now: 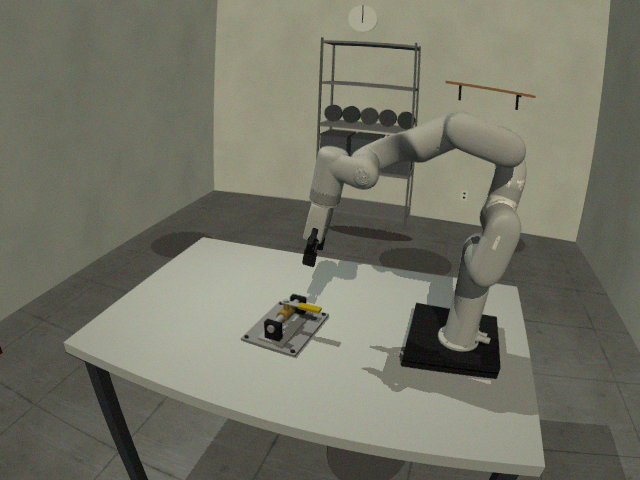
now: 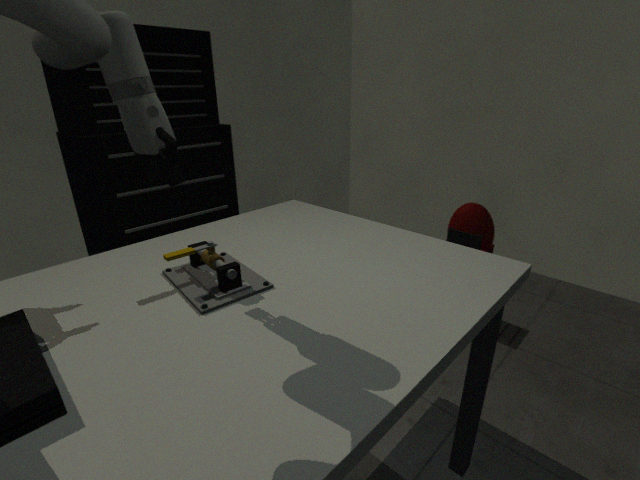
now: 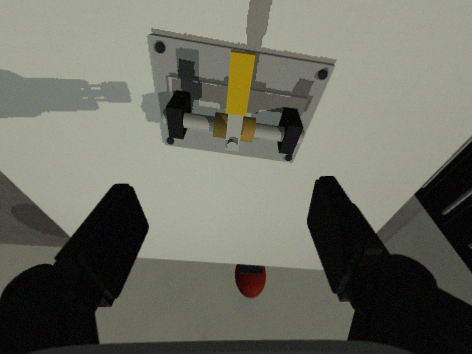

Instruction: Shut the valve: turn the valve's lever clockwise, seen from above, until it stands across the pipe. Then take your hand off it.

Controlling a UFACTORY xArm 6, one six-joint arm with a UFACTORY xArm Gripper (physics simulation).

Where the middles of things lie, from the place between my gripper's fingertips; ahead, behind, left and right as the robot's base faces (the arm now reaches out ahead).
Right now the yellow valve lever (image 3: 241,63) is 30 mm ahead of my hand and 160 mm below it. Round my hand: grey base plate (image 2: 191,289) 80 mm ahead, 10 mm to the left, 240 mm below.
